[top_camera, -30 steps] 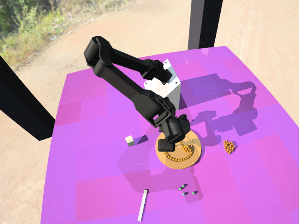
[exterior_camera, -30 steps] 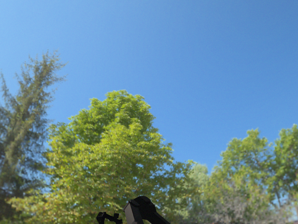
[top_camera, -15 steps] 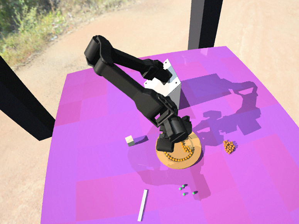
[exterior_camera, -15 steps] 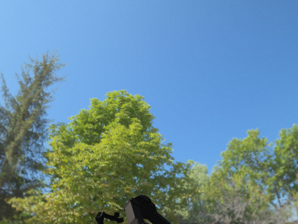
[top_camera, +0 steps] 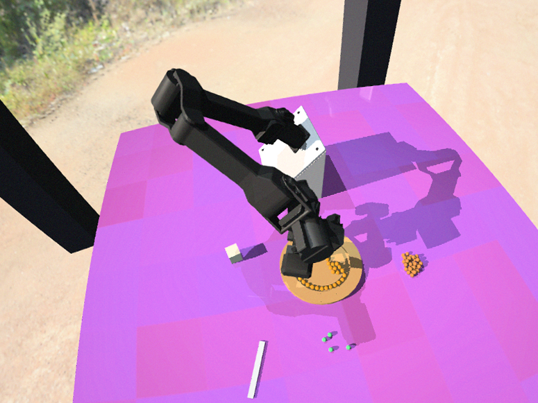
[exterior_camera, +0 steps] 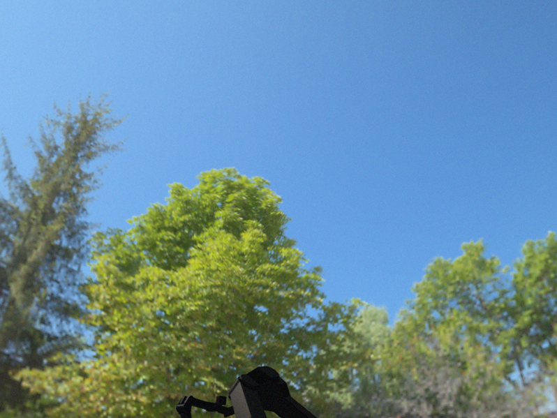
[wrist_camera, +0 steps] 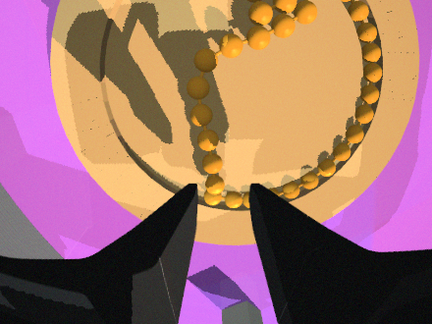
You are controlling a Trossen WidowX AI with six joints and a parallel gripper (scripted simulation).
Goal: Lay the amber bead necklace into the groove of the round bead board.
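Now: gripper tip 40 mm short of the round tan bead board, 40 mm to the right of it and 20 mm above it. From my gripper tip the other things lie so: small cream cube 60 mm behind, 150 mm to the right, 10 mm below; then white bar 210 mm ahead, 190 mm to the right, 20 mm below.
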